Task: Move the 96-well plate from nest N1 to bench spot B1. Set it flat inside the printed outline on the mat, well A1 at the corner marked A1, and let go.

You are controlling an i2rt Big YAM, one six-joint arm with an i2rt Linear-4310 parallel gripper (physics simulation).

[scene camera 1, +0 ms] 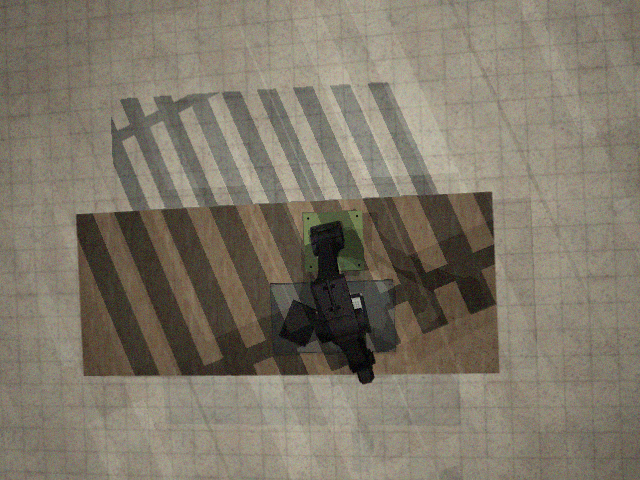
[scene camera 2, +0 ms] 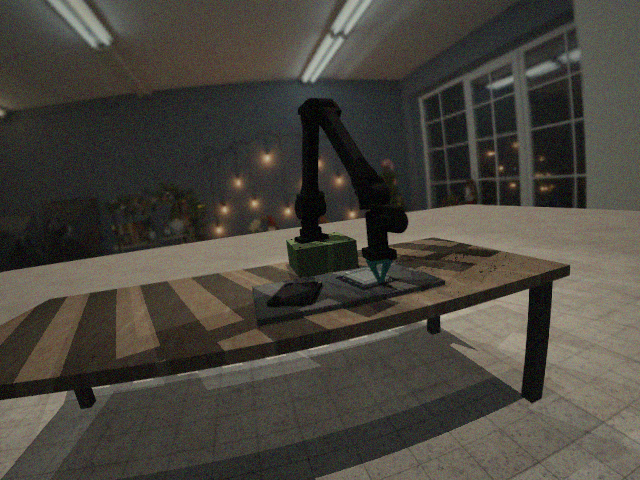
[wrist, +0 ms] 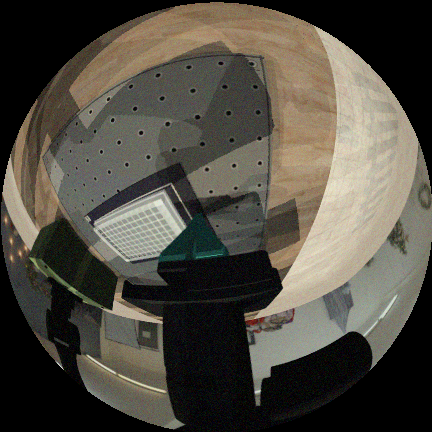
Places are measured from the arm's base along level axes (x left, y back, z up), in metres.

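Where they show: gripper, between the fingertips: (scene camera 2: 380, 282) (wrist: 199, 216); arm's base, origin of its link: (scene camera 1: 327, 234) (scene camera 2: 311, 239) (wrist: 63, 288).
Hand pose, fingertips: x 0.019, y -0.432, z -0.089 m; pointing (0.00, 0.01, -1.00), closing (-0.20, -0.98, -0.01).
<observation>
Each offset is from my fingertips to the centre of the thing. "spot": to the spot under its first point. Level surfaces: height alone.
The white 96-well plate {dx +0.004, dy +0.084, dz +0.004 m} (scene camera 1: 357, 302) (scene camera 2: 364, 277) (wrist: 140, 227) lies on the dark mat {dz -0.004 m} (wrist: 181, 175) at the bench spot. In the wrist view the printed outline's light line {spot: dx +0.024, dy +0.009, dz -0.003 m} (wrist: 182, 201) shows beyond the plate's right side, with a narrow dark gap between them. A small pale mark {dx +0.058, dy +0.158, dz -0.003 m} (wrist: 88, 219) is at the mat's left corner; its lettering is too small to read. My gripper (scene camera 2: 381, 282) (wrist: 199, 216) is shut and empty, teal fingertips low beside the plate's edge; contact is unclear. The arm hides the gripper in scene camera 1. The dark nest {dx -0.226, dy +0.094, dz +0.003 m} (scene camera 1: 298, 323) (scene camera 2: 295, 293) holds no visible plate.
The grey perforated board {dx -0.083, dy +0.088, dz -0.011 m} (scene camera 1: 381, 290) (scene camera 2: 416, 277) (wrist: 145, 107) lies under the nest and mat, on the wooden table {dz -0.018 m} (scene camera 1: 103, 330) (scene camera 2: 516, 260) (wrist: 305, 100). The green base block (scene camera 1: 356, 232) (scene camera 2: 330, 255) (wrist: 75, 260) carries my arm behind the board. Striped shadows cross the table.
</observation>
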